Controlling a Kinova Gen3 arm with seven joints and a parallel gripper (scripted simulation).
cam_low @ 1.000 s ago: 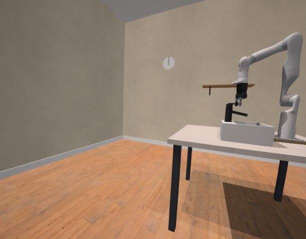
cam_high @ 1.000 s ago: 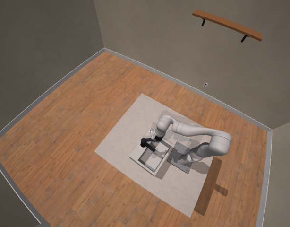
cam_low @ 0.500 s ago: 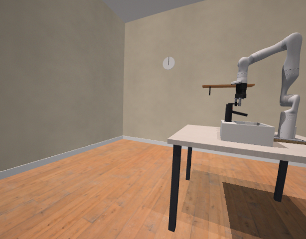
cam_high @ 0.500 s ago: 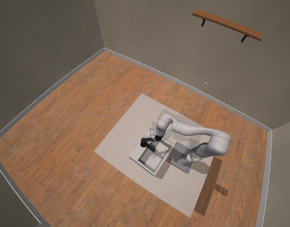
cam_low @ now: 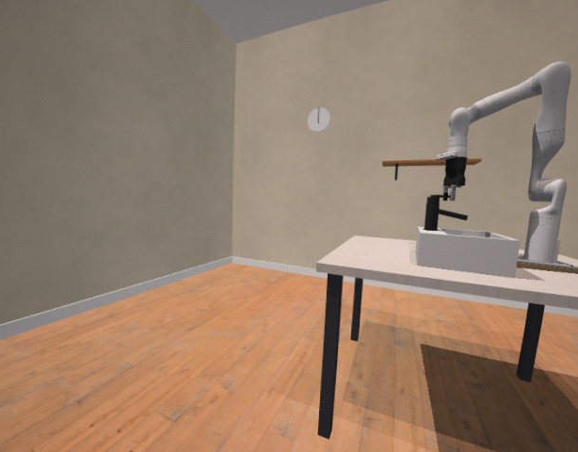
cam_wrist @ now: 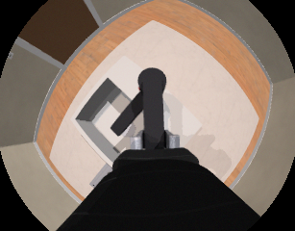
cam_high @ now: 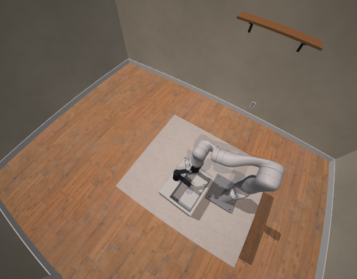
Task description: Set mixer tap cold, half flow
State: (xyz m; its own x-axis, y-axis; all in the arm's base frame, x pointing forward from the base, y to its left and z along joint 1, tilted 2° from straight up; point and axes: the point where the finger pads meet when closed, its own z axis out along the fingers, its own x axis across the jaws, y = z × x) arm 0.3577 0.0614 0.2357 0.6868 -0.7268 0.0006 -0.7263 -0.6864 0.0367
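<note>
The lever is 20 mm ahead of my hand and 20 mm to the left of it. Also, from my hand: white sink basin (50 mm behind, 60 mm to the left, 230 mm below).
</note>
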